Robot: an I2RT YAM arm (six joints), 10 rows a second.
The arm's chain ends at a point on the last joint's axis. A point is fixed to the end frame.
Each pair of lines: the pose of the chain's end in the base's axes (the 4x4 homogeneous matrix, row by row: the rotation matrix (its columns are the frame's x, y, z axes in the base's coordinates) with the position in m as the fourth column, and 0 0 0 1 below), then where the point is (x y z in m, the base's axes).
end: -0.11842, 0.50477, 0.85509, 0.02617; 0.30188, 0.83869, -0.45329, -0.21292; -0.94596, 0.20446, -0.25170, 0.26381; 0, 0, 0, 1
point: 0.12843 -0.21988 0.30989
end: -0.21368, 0.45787, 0.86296, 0.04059; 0.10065, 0.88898, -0.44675, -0.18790; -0.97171, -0.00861, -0.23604, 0.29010; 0, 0, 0, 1
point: 0.14639 -0.17994 0.32714
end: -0.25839, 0.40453, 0.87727, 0.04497; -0.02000, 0.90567, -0.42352, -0.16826; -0.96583, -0.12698, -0.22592, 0.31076; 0, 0, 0, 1
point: 0.15154 -0.15057 0.34173
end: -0.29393, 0.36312, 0.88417, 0.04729; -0.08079, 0.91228, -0.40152, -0.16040; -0.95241, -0.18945, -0.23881, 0.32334; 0, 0, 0, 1
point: 0.15417 -0.13709 0.34907
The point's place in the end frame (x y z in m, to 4 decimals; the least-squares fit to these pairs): -0.0578 0.0552 0.0790
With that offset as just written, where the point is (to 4 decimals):
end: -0.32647, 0.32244, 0.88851, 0.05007; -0.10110, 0.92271, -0.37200, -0.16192; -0.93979, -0.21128, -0.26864, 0.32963; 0, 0, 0, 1
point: 0.1569 -0.1345 0.3511
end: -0.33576, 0.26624, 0.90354, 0.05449; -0.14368, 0.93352, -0.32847, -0.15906; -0.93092, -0.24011, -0.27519, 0.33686; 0, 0, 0, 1
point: 0.1600 -0.1252 0.3557
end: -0.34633, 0.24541, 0.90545, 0.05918; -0.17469, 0.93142, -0.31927, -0.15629; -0.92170, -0.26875, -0.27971, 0.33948; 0, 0, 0, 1
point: 0.1643 -0.1200 0.3558
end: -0.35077, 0.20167, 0.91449, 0.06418; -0.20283, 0.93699, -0.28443, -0.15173; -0.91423, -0.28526, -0.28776, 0.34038; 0, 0, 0, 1
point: 0.1678 -0.1108 0.3547
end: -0.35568, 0.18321, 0.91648, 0.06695; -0.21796, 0.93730, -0.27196, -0.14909; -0.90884, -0.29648, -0.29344, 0.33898; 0, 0, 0, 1
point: 0.1700 -0.1062 0.3520
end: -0.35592, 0.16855, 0.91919, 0.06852; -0.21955, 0.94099, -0.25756, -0.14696; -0.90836, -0.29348, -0.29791, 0.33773; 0, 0, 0, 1
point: 0.1710 -0.1027 0.3505
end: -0.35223, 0.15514, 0.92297, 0.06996; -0.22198, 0.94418, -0.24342, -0.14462; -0.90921, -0.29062, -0.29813, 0.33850; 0, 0, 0, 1
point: 0.1718 -0.0989 0.3515
